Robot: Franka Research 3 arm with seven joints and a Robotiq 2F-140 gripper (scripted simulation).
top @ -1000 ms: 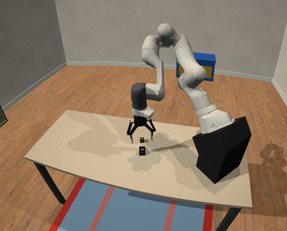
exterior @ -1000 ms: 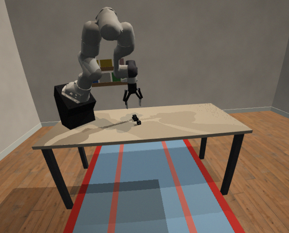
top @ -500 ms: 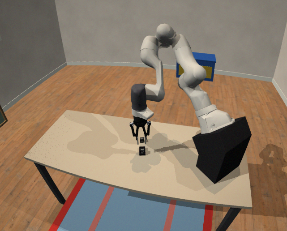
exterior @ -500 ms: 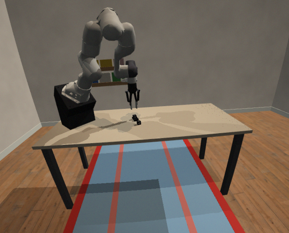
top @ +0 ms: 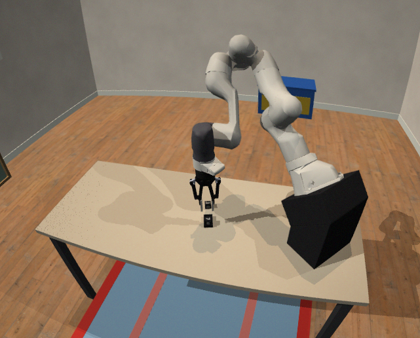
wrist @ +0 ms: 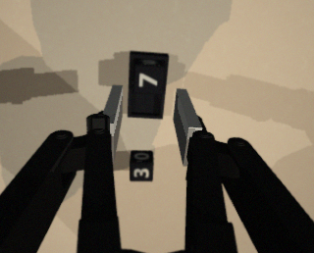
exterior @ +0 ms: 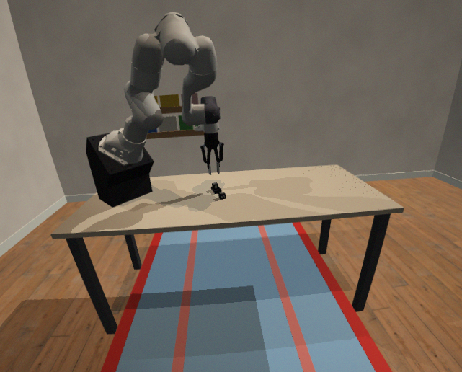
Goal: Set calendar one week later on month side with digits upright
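The black tray lies 2 cm to the right of my hand and 12 cm below it.
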